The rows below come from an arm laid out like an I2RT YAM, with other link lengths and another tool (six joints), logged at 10 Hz.
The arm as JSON. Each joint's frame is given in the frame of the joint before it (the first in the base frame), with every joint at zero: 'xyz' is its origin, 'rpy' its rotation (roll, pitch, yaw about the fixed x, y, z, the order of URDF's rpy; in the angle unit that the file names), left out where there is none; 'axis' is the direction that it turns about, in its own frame. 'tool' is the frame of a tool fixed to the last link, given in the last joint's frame.
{
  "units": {
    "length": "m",
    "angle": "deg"
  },
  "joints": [
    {
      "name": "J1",
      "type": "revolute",
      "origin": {
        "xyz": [
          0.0,
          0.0,
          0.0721
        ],
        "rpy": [
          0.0,
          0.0,
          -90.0
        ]
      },
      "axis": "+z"
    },
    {
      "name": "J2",
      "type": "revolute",
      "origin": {
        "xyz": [
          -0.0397,
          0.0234,
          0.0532
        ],
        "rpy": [
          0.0,
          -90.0,
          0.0
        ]
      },
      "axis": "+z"
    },
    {
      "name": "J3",
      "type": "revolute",
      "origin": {
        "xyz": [
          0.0,
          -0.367,
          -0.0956
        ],
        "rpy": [
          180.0,
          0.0,
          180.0
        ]
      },
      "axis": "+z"
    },
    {
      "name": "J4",
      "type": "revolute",
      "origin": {
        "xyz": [
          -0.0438,
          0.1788,
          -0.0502
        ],
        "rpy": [
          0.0,
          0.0,
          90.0
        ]
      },
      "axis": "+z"
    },
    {
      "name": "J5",
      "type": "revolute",
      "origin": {
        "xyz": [
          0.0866,
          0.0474,
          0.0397
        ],
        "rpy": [
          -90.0,
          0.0,
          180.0
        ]
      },
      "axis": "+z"
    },
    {
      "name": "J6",
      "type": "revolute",
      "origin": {
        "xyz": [
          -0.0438,
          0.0,
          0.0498
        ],
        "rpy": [
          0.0,
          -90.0,
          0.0
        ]
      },
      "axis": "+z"
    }
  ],
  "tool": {
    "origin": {
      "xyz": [
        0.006,
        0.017,
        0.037
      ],
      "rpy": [
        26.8,
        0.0,
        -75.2
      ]
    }
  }
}
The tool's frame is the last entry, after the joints.
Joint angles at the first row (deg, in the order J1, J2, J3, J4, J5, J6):
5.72 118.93 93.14 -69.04 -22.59 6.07
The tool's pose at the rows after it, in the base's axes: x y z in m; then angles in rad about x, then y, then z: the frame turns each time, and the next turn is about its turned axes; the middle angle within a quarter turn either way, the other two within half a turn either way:
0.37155, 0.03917, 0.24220, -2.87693, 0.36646, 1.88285
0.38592, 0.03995, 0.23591, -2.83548, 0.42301, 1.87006
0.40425, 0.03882, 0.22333, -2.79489, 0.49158, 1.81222
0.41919, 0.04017, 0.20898, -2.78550, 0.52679, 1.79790
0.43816, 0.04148, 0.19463, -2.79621, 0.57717, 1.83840
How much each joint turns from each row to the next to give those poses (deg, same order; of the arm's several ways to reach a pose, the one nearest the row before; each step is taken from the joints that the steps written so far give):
-0.14 1.47 -1.09 4.75 -0.85 -0.07
-0.39 1.14 0.00 4.54 -1.77 -0.18
-0.46 1.96 -0.04 5.79 -0.55 -2.20
0.02 2.19 0.00 4.36 0.05 0.04
-0.06 2.27 0.00 5.70 -0.03 3.13

